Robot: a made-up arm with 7 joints. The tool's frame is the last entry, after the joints. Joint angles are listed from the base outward.
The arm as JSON. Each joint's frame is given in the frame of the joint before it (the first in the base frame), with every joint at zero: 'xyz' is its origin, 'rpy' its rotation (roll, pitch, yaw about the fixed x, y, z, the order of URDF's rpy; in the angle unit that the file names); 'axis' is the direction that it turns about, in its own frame. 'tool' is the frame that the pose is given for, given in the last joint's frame.
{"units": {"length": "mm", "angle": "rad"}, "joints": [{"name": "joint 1", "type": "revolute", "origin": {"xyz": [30.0, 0.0, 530.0], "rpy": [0.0, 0.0, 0.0]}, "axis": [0.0, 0.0, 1.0]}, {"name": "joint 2", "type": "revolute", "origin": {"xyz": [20.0, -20.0, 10.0], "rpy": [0.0, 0.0, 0.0]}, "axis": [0.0, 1.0, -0.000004]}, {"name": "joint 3", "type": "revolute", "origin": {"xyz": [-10.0, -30.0, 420.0], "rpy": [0.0, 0.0, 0.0]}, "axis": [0.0, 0.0, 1.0]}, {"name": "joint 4", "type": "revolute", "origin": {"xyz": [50.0, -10.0, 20.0], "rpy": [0.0, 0.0, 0.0]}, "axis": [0.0, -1.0, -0.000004]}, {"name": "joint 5", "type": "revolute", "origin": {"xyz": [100.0, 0.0, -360.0], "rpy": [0.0, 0.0, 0.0]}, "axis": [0.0, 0.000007, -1.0]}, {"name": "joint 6", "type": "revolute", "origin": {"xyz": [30.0, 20.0, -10.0], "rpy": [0.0, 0.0, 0.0]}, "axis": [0.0, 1.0, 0.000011]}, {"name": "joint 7", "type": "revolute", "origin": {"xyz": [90.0, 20.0, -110.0], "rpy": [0.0, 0.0, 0.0]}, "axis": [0.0, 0.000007, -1.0]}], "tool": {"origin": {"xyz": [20.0, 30.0, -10.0], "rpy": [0.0, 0.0, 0.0]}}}
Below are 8 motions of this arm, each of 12 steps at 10 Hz.
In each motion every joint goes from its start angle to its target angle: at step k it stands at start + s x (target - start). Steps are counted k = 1, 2, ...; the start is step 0. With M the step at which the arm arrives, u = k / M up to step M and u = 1 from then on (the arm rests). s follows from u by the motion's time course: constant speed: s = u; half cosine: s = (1 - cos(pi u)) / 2; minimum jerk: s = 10 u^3 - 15 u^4 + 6 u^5.
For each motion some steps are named. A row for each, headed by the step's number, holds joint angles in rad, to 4 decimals.
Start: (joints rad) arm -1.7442 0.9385 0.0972 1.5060 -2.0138 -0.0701 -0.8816
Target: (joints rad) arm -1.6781 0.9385 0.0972 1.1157 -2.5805 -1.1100 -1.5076
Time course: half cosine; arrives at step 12
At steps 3, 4, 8, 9, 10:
3: -1.7345 0.9385 0.0972 1.4488 -2.0968 -0.2224 -0.9733
4: -1.7277 0.9385 0.0972 1.4084 -2.1555 -0.3301 -1.0381
8: -1.6946 0.9385 0.0972 1.2133 -2.4388 -0.8500 -1.3511
9: -1.6878 0.9385 0.0972 1.1729 -2.4975 -0.9577 -1.4159
10: -1.6825 0.9385 0.0972 1.1418 -2.5425 -1.0403 -1.4657

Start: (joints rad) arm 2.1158 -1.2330 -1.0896 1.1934 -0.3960 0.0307 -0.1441
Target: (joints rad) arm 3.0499 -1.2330 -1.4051 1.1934 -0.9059 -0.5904 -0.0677
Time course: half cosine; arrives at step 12
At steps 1, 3, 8, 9, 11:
1: 2.1317 -1.2330 -1.0950 1.1934 -0.4047 0.0201 -0.1428
3: 2.2526 -1.2330 -1.1358 1.1934 -0.4707 -0.0603 -0.1329
8: 2.8164 -1.2330 -1.3262 1.1934 -0.7784 -0.4351 -0.0868
9: 2.9131 -1.2330 -1.3589 1.1934 -0.8312 -0.4994 -0.0789
11: 3.0340 -1.2330 -1.3997 1.1934 -0.8972 -0.5798 -0.0690

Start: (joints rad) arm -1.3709 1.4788 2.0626 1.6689 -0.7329 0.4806 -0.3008
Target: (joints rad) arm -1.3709 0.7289 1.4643 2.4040 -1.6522 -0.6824 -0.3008
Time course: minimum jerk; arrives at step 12
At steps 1, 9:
1: -1.3709 1.4750 2.0596 1.6726 -0.7376 0.4747 -0.3008
9: -1.3709 0.8065 1.5262 2.3279 -1.5570 -0.5620 -0.3008

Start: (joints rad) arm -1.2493 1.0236 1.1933 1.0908 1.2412 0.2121 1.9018
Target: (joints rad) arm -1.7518 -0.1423 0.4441 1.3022 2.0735 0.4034 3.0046
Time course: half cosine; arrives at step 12
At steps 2, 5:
2: -1.2830 0.9455 1.1431 1.1050 1.2970 0.2249 1.9757
5: -1.4355 0.5915 0.9157 1.1691 1.5496 0.2830 2.3105

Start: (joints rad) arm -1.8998 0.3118 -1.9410 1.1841 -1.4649 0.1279 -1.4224
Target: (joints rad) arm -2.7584 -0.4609 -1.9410 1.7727 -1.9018 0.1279 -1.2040
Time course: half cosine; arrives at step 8
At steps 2, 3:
2: -2.0255 0.1986 -1.9410 1.2703 -1.5289 0.1279 -1.3904
3: -2.1648 0.0733 -1.9410 1.3658 -1.5998 0.1279 -1.3550

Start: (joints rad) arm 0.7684 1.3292 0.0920 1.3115 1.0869 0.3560 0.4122
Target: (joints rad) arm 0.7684 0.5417 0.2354 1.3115 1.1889 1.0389 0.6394
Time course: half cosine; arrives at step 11
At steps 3, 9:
3: 0.7684 1.1933 0.1167 1.3115 1.1045 0.4738 0.4514
9: 0.7684 0.6042 0.2240 1.3115 1.1808 0.9847 0.6214

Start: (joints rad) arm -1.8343 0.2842 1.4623 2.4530 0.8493 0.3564 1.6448
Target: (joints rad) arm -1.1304 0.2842 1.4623 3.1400 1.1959 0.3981 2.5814
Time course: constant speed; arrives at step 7
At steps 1, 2, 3, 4, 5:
1: -1.7337 0.2842 1.4623 2.5511 0.8988 0.3624 1.7786
2: -1.6332 0.2842 1.4623 2.6493 0.9483 0.3683 1.9124
3: -1.5326 0.2842 1.4623 2.7474 0.9978 0.3743 2.0462
4: -1.4321 0.2842 1.4623 2.8456 1.0474 0.3802 2.1800
5: -1.3315 0.2842 1.4623 2.9437 1.0969 0.3862 2.3138

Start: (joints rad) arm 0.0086 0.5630 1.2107 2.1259 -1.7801 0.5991 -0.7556
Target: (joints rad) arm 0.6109 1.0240 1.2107 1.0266 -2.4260 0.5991 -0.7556
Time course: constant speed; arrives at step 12
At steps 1, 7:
1: 0.0588 0.6014 1.2107 2.0343 -1.8339 0.5991 -0.7556
7: 0.3599 0.8319 1.2107 1.4846 -2.1569 0.5991 -0.7556

